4 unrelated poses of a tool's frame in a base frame.
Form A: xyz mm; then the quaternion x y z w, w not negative.
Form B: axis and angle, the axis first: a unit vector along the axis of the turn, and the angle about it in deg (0 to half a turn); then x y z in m. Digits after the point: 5 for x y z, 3 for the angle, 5 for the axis.
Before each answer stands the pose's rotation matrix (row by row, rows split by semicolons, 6 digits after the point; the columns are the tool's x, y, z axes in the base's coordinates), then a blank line. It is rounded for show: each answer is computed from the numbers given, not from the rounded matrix.
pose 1, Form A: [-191.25 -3.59 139.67 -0.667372 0.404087 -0.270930 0.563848]
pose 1, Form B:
0.526621 -0.233826 0.817310; -0.844880 -0.037578 0.533635; -0.094065 -0.971552 -0.217344

[-0.80808 0.48928 -0.32805 111.355 -0.19125 -0.00359 0.13967]
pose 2, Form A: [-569.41 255.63 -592.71 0.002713 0.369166 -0.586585 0.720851]
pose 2, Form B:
0.039268 0.847685 0.529045; -0.843678 0.311821 -0.437006; -0.535411 -0.429184 0.727418

[0.00391 0.53264 -0.84633 87.750 -0.56941 0.25563 -0.59271]
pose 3, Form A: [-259.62 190.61 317.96 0.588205 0.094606 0.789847 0.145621]
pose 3, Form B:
-0.265618 -0.118741 0.956738; 0.341332 -0.939688 -0.021861; 0.901631 0.320759 0.290129

[0.59454 0.09563 0.79836 163.254 -0.25962 0.19061 0.31796]
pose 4, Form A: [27.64 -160.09 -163.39 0.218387 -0.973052 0.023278 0.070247]
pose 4, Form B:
-0.894745 -0.428274 -0.126541; -0.421734 0.903530 -0.075984; 0.146875 -0.014619 -0.989047

[0.21893 -0.97546 0.02334 171.944 0.02764 -0.16009 -0.16339]
